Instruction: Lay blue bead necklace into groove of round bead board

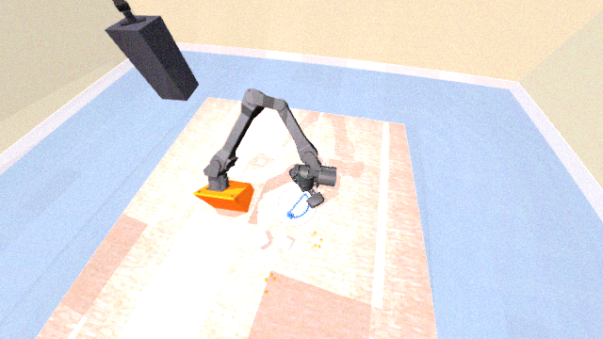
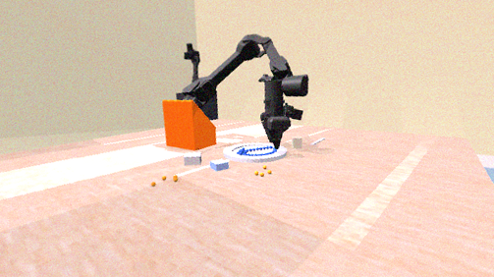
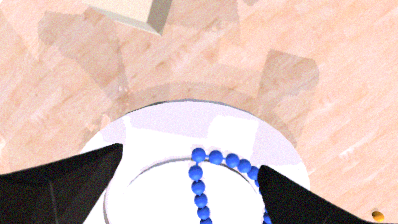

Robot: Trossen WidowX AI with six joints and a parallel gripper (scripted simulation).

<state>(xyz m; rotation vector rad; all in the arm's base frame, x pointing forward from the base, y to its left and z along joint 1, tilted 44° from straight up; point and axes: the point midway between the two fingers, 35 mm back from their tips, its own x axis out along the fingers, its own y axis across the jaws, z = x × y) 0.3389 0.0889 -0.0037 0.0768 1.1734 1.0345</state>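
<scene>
The round white bead board lies 4 cm behind my gripper tip, 5 cm to the right of it and 1 cm below it. The rest, counted from my gripper tip: white stick 8 cm ahead, 21 cm to the left, 2 cm below; light blue cube 5 cm behind, 22 cm to the right, 1 cm below; beige cube 4 cm ahead, 9 cm to the left.
</scene>
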